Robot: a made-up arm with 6 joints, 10 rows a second.
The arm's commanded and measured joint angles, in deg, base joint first. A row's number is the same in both.
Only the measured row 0 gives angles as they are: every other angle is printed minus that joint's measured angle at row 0.
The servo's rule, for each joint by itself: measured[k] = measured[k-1] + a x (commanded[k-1-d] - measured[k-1]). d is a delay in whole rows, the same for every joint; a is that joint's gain. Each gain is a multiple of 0.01, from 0.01 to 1. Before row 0 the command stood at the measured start. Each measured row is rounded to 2 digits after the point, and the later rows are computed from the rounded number. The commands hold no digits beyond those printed.
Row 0, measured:
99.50 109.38 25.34 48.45 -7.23 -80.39
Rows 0 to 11, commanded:
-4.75 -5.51 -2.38 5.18 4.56 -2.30
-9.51 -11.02 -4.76 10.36 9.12 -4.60
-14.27 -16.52 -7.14 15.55 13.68 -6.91
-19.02 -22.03 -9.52 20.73 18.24 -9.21
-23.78 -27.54 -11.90 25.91 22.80 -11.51
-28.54 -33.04 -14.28 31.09 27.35 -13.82
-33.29 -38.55 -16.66 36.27 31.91 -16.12
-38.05 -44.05 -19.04 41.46 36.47 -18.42
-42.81 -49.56 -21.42 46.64 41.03 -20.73
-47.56 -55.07 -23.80 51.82 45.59 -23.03
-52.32 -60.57 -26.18 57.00 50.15 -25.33
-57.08 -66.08 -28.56 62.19 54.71 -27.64
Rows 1 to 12, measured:
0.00 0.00 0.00 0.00 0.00 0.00
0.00 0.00 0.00 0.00 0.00 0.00
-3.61 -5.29 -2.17 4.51 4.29 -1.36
-8.09 -10.79 -4.53 9.60 8.83 -3.27
-12.79 -16.29 -6.91 14.78 13.39 -5.42
-17.52 -21.80 -9.29 19.96 17.95 -7.66
-22.28 -27.31 -11.67 25.14 22.51 -9.93
-27.04 -32.81 -14.05 30.32 27.06 -12.23
-31.79 -38.32 -16.43 35.50 31.62 -14.53
-36.55 -43.82 -18.81 40.69 36.18 -16.83
-41.31 -49.33 -21.19 45.87 40.74 -19.13
-46.06 -54.84 -23.57 51.05 45.30 -21.43
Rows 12 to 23, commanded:
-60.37 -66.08 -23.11 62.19 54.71 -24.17
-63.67 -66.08 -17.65 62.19 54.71 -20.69
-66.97 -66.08 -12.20 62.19 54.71 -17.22
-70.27 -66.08 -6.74 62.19 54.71 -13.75
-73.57 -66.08 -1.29 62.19 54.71 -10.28
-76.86 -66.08 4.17 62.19 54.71 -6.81
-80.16 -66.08 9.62 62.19 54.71 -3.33
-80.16 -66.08 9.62 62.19 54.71 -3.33
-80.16 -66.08 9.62 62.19 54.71 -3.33
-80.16 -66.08 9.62 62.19 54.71 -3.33
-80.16 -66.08 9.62 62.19 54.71 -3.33
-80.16 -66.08 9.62 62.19 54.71 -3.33
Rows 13 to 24, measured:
-50.82 -60.34 -25.95 56.23 49.86 -23.73
-55.58 -65.85 -28.33 61.42 54.42 -26.04
-59.22 -66.07 -23.58 62.09 54.69 -24.94
-62.60 -66.08 -18.18 62.18 54.71 -22.43
-65.92 -66.08 -12.74 62.19 54.71 -19.36
-69.23 -66.08 -7.28 62.19 54.71 -16.05
-72.53 -66.08 -1.83 62.19 54.71 -12.65
-75.82 -66.08 3.63 62.19 54.71 -9.20
-79.12 -66.08 9.08 62.19 54.71 -5.74
-79.91 -66.08 9.57 62.19 54.71 -4.32
-80.10 -66.08 9.62 62.19 54.71 -3.74
-80.15 -66.08 9.62 62.19 54.71 -3.50

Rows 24 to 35, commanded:
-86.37 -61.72 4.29 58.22 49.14 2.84
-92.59 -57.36 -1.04 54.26 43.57 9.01
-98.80 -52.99 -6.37 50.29 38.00 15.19
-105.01 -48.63 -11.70 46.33 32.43 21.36
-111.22 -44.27 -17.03 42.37 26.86 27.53
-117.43 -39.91 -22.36 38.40 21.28 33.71
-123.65 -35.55 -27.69 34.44 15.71 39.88
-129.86 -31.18 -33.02 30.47 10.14 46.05
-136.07 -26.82 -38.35 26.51 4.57 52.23
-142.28 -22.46 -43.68 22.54 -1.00 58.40
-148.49 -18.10 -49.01 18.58 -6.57 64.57
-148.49 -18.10 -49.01 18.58 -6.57 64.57
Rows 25 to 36, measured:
-80.16 -66.08 9.62 62.19 54.71 -3.40
-80.16 -66.08 9.62 62.19 54.71 -3.36
-84.88 -61.89 4.77 58.74 49.47 0.30
-90.74 -57.54 -0.52 54.84 43.92 5.44
-96.87 -53.17 -5.84 50.88 38.36 11.19
-103.06 -48.81 -11.17 46.92 32.79 17.19
-109.26 -44.45 -16.50 42.96 27.22 23.29
-115.47 -40.09 -21.83 38.99 21.64 29.44
-121.69 -35.73 -27.16 35.03 16.07 35.60
-127.90 -31.36 -32.49 31.06 10.50 41.77
-134.11 -27.00 -37.82 27.10 4.93 47.94
-140.32 -22.64 -43.15 23.13 -0.64 54.11

